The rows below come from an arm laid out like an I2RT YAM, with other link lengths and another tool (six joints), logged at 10 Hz.
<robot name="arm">
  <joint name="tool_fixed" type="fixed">
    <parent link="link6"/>
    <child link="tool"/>
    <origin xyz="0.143 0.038 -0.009" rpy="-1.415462 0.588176 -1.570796"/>
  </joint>
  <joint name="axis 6" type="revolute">
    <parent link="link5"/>
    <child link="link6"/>
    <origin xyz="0.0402 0 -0.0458" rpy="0 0 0"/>
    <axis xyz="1 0 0"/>
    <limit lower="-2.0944" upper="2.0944"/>
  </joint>
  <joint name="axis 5" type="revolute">
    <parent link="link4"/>
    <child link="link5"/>
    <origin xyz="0.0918 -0.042 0.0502" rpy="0 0 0"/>
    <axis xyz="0 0 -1"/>
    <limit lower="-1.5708" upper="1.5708"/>
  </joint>
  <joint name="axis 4" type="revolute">
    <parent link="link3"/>
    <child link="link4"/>
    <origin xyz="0.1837 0.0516 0.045" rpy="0 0 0"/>
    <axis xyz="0 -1 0"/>
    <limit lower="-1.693" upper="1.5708"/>
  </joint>
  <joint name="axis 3" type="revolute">
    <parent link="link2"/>
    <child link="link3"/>
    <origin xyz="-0.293 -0.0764 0" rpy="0 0 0"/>
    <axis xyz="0 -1 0"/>
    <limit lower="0" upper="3.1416"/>
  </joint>
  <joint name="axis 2" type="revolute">
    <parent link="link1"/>
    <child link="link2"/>
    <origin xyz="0.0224 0.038 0.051" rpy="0 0 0"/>
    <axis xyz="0 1 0"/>
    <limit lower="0" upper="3.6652"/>
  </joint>
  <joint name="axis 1" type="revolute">
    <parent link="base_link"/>
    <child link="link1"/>
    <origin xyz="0 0 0.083" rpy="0 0 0"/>
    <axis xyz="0 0 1"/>
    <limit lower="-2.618" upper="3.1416"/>
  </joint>
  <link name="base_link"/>
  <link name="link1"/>
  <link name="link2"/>
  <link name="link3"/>
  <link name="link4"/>
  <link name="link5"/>
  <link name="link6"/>
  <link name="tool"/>
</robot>
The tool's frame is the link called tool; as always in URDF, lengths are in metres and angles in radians.
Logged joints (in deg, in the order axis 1, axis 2, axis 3, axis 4, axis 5, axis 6), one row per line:
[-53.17, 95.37, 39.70, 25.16, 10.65, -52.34]
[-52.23, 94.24, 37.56, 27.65, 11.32, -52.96]
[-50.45, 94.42, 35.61, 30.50, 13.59, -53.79]
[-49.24, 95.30, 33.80, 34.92, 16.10, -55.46]
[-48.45, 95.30, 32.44, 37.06, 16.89, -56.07]
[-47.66, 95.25, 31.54, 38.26, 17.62, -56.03]
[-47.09, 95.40, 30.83, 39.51, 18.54, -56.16]
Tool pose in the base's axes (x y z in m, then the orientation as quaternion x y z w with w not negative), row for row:
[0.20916, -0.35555, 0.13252, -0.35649, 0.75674, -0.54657, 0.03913]
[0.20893, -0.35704, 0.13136, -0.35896, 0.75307, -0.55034, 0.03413]
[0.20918, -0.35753, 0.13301, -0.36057, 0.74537, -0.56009, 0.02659]
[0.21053, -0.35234, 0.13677, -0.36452, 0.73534, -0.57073, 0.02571]
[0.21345, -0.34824, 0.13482, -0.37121, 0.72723, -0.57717, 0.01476]
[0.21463, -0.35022, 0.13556, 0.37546, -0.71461, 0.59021, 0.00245]
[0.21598, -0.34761, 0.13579, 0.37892, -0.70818, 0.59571, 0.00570]
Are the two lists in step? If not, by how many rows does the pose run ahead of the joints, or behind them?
The pose runs 2 rows behind the joints: the pose in row i belongs to the joints in row i - 2.
